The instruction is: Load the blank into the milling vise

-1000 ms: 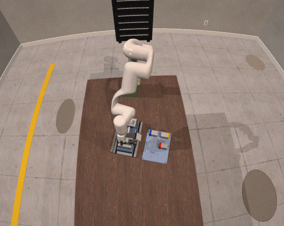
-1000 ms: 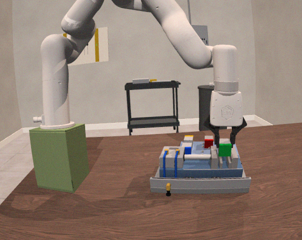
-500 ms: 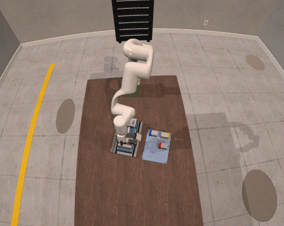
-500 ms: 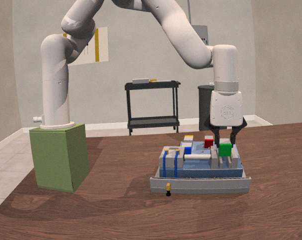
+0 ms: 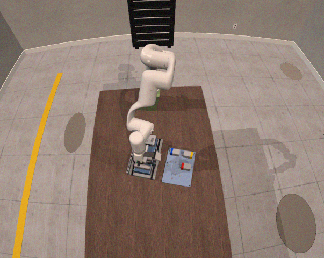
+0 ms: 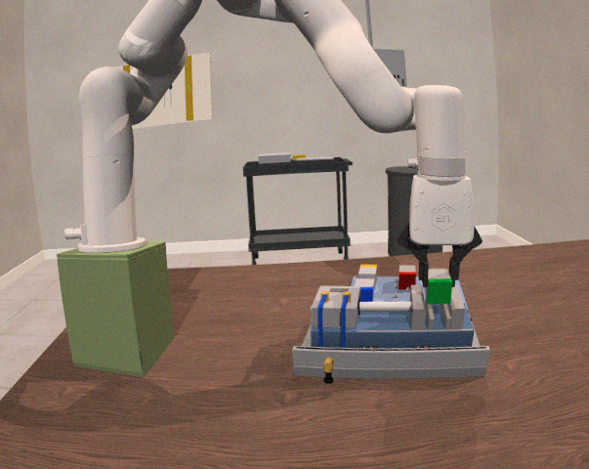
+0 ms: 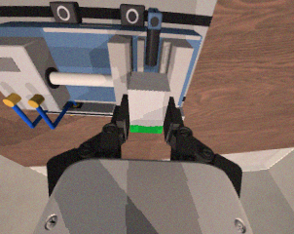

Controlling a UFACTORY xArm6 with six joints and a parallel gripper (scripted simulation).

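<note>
Now: hand 2 cm above the green-ended blank. Round my hand: fixed jaw (6 cm below, 3 cm ahead, 1 cm to the right); then moving jaw (6 cm below, 3 cm behind, 2 cm to the left); then dark work stop rod (5 cm to the left, 5 cm below, 2 cm ahead).
</note>
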